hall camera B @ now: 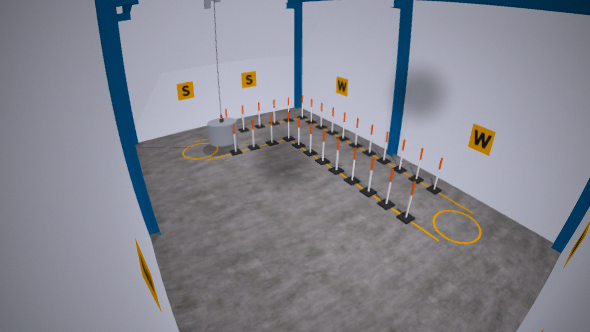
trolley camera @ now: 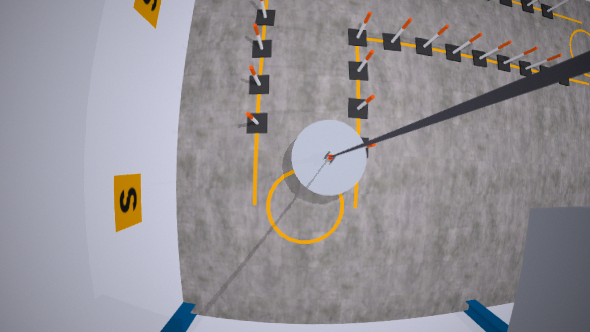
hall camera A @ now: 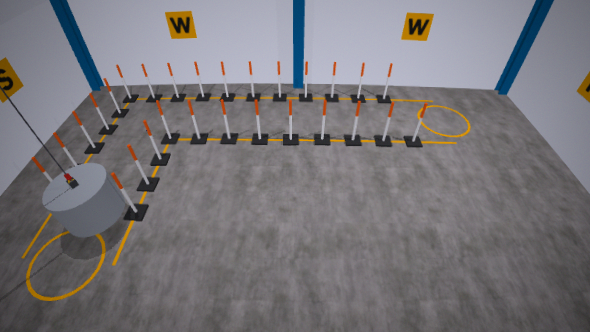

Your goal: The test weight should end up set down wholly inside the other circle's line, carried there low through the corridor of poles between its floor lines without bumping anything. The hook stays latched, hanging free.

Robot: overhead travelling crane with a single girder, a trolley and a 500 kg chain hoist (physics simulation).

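Observation:
The grey cylindrical test weight (hall camera A: 92,207) (hall camera B: 221,135) (trolley camera: 312,150) hangs upright from the hook (hall camera A: 71,181) (hall camera B: 221,119) (trolley camera: 329,157), low above the floor, its shadow beneath. The hook is shut on it; the latch is too small to make out. The weight is at the corridor's end beside the near circle (hall camera A: 52,299) (hall camera B: 200,158) (trolley camera: 304,242), overlapping its edge in the trolley view. The end pole (hall camera A: 136,212) (hall camera B: 235,142) of the inner row stands close to it; the trolley view partly hides that pole, and I cannot tell the gap.
The outer row's end pole (trolley camera: 257,123) stands across the corridor. Floor lines (hall camera A: 122,245) (trolley camera: 256,175) run past both end poles. The L-shaped corridor leads back to the far circle (hall camera A: 452,136) (trolley camera: 571,45). Walls with S signs (hall camera B: 185,90) (trolley camera: 128,202) stand beyond the outer row.

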